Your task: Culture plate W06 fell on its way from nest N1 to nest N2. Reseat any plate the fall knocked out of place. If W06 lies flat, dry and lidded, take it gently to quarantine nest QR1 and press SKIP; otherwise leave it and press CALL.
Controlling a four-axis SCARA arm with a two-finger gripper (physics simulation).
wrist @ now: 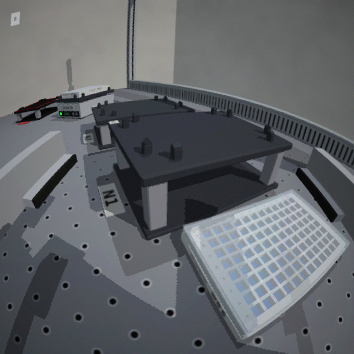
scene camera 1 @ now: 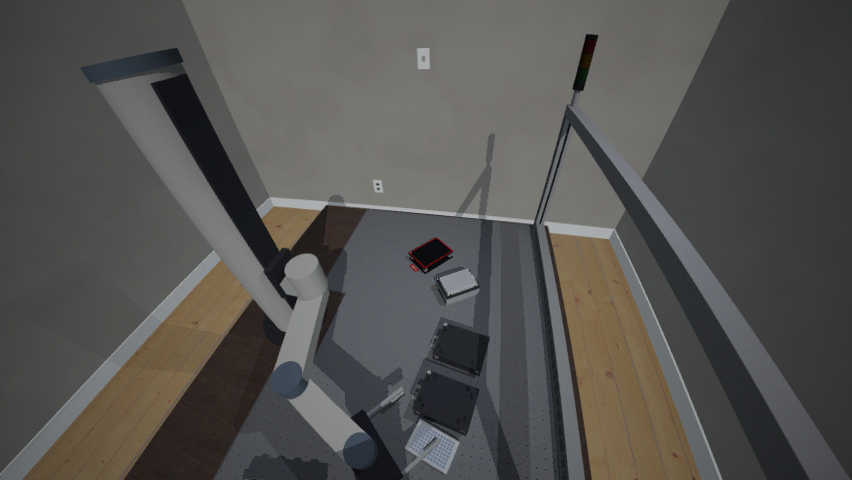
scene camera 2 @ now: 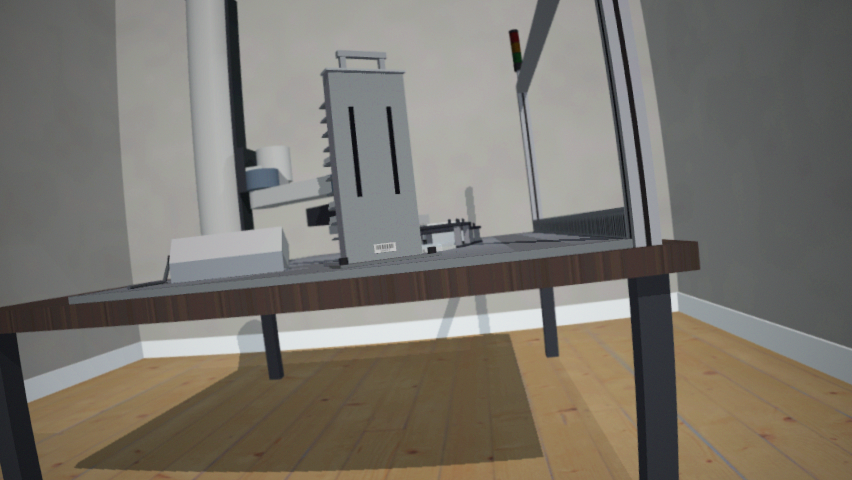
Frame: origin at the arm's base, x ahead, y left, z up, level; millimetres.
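Where they show: gripper, between the fingertips: (wrist: 191, 148) (scene camera 1: 420, 413).
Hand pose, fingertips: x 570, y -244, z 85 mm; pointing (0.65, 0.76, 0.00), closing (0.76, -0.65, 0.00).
Things, the pixels of their top centre, and the offset from my fingertips. "pt": a spot on its surface instead.
- Culture plate W06, centre of its top: (wrist: 283, 238) (scene camera 1: 432, 445) dx +44, dy -62, dz -56 mm
- Nest N1, centre of its top: (wrist: 201, 117) (scene camera 2: 432, 221) (scene camera 1: 446, 398) dx +65, dy +54, dz -5 mm
- second dark nest, centre of its top: (wrist: 138, 100) (scene camera 2: 447, 225) (scene camera 1: 461, 344) dx +89, dy +232, dz -16 mm
- red-edged nest, centre of its top: (wrist: 39, 101) (scene camera 1: 430, 250) dx -94, dy +649, dz -26 mm
- low white box, centre of its top: (scene camera 2: 228, 233) dx -306, dy -279, dz +12 mm
- metal frame with a signal tower, a spot on its surface: (scene camera 2: 515, 50) (scene camera 1: 584, 65) pt dx +411, dy +932, dz +678 mm
Culture plate W06 (scene camera 1: 444, 457) (wrist: 265, 255), white with a clear lid over its wells, lies beside nest N1 on the perforated deck and looks flat; its side label is hard to read now. No liquid shows around it. Nest N1 (scene camera 1: 445, 399) (wrist: 200, 145) is a dark raised platform with pegs and bears no plate. A second dark nest (scene camera 1: 460, 347) (wrist: 140, 109) behind it also bears none. The red-edged nest (scene camera 1: 430, 253) (wrist: 37, 106) stands far back. My gripper (scene camera 1: 413, 419) (wrist: 191, 148) is open and empty, above the deck, with one finger over W06 in scene camera 1.
A white-topped device (scene camera 1: 457, 283) (wrist: 85, 95) with a green light stands between the dark nests and the red-edged one. A tall grey plate stack (scene camera 2: 378, 160) and a low white box (scene camera 2: 229, 256) stand near the table edge. A metal frame with a signal tower (scene camera 1: 585, 62) (scene camera 2: 515, 50) borders the right.
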